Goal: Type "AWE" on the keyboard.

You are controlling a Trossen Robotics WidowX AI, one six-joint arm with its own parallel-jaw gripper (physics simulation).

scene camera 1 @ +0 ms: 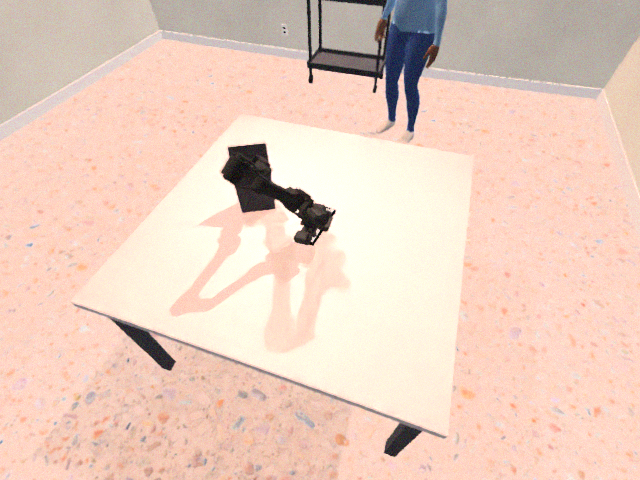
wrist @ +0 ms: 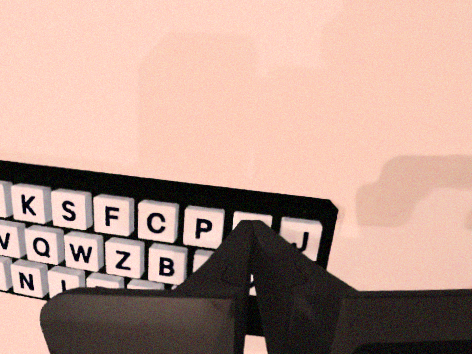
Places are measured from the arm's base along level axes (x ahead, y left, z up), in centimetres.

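Pixels of known places: gripper, fingertip midpoint: (scene camera 1: 314, 236) (wrist: 250, 229); arm's base, link origin: (scene camera 1: 257, 166).
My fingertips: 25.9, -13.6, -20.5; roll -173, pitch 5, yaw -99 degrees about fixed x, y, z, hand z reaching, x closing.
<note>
For each thing: its top centre in the pictures, then the offset to it from my fingertips, as dx, dy, dz. Level surfaces: height alone.
- black keyboard, top centre: (wrist: 91, 255) (scene camera 1: 317, 222) -0.4, +7.3, +0.3
- W key, top centre: (wrist: 80, 253) -0.3, +7.8, +0.3
- top-row key, top centre: (wrist: 251, 232) -0.1, +0.0, +0.0
- white table, surface height: dz -1.4
In the wrist view a black keyboard (wrist: 200, 192) with white lettered keys runs from the left edge to right of centre. The W key (wrist: 82, 250) is readable in the middle row, between Q and Z. My gripper (wrist: 250, 229) is shut and empty. Its fingertips overlap a top-row key (wrist: 255, 217) between P and J, whose letter is hidden. I cannot tell whether they touch it. The fingers and gripper body cover part of the lower rows, and no A or E is readable. In the scene view the arm hides most of the keyboard, and the fingertips cannot be made out.
The arm's black base plate (scene camera 1: 255, 200) sits toward the back left of the white table (scene camera 1: 392, 289). The arm reaches from it toward the table's middle. Behind the table stand a person (scene camera 1: 408, 56) in blue and a black cart (scene camera 1: 346, 70).
</note>
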